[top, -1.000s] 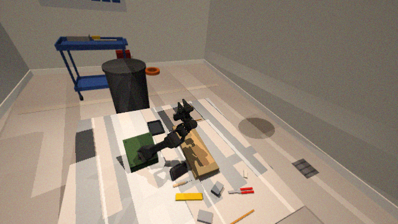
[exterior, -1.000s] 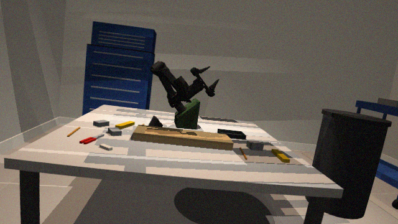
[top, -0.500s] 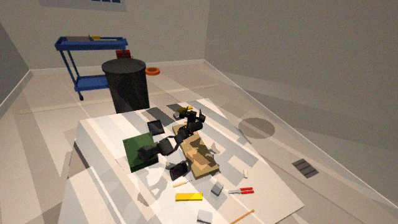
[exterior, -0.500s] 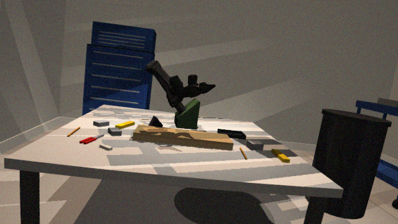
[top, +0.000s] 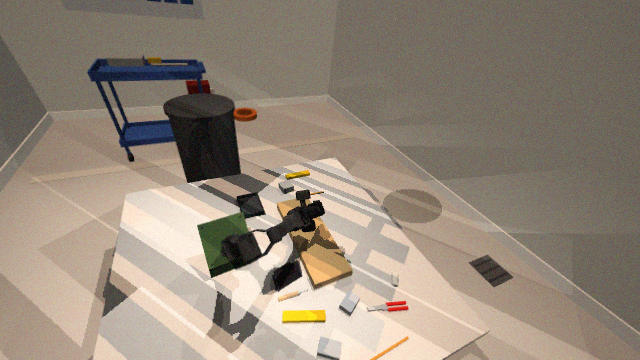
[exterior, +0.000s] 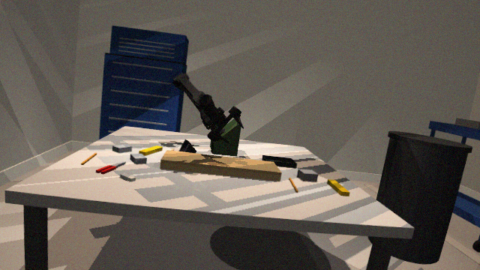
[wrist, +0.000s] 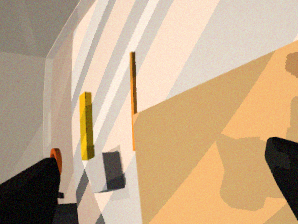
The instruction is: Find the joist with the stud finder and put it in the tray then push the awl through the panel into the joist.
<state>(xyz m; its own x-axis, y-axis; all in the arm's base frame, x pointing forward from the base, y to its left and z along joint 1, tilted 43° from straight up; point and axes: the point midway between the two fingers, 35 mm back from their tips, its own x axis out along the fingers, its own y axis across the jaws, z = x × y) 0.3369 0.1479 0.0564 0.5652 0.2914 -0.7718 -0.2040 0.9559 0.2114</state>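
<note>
Right now the stud finder is 220 mm to the right of my gripper tip, 190 mm behind it and 140 mm below it. From my gripper tip the other things lie so: awl: 320 mm to the right, 160 mm below, 140 mm behind; then black tray: 260 mm behind, 240 mm to the left, 150 mm below.
</note>
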